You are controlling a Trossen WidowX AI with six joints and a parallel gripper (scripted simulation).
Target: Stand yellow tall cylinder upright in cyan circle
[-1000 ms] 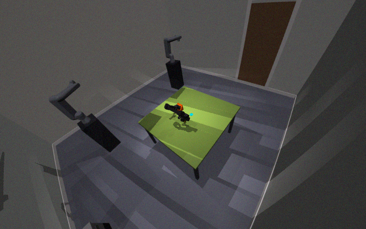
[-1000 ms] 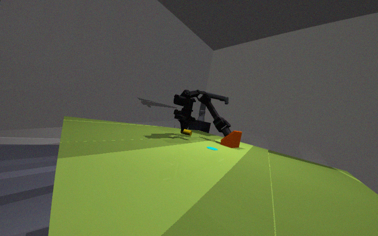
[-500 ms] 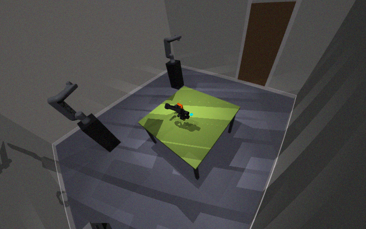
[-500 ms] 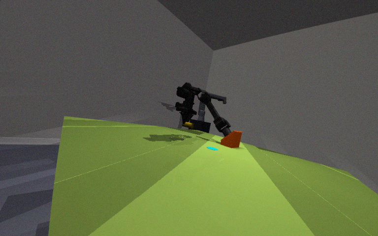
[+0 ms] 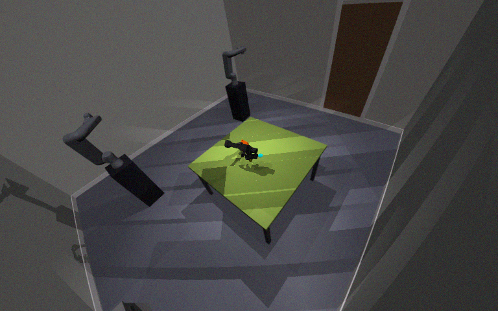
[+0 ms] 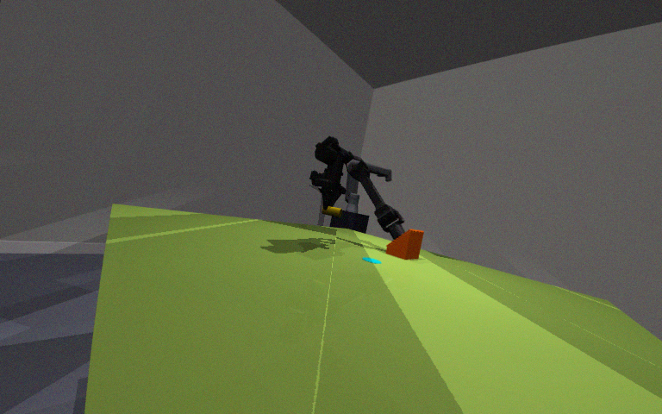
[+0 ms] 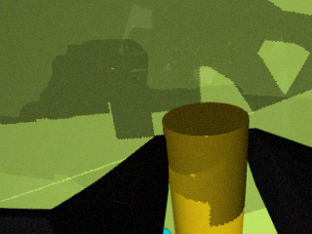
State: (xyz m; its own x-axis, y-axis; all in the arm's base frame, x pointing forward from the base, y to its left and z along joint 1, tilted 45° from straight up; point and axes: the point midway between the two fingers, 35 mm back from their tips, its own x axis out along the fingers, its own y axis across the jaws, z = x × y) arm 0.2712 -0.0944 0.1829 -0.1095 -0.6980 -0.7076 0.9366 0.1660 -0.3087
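The yellow tall cylinder lies 20 mm to the left of my gripper tip and 10 mm behind it. The rest, counted from my gripper tip: cyan circle (210 mm to the left, 120 mm below, 20 mm behind).
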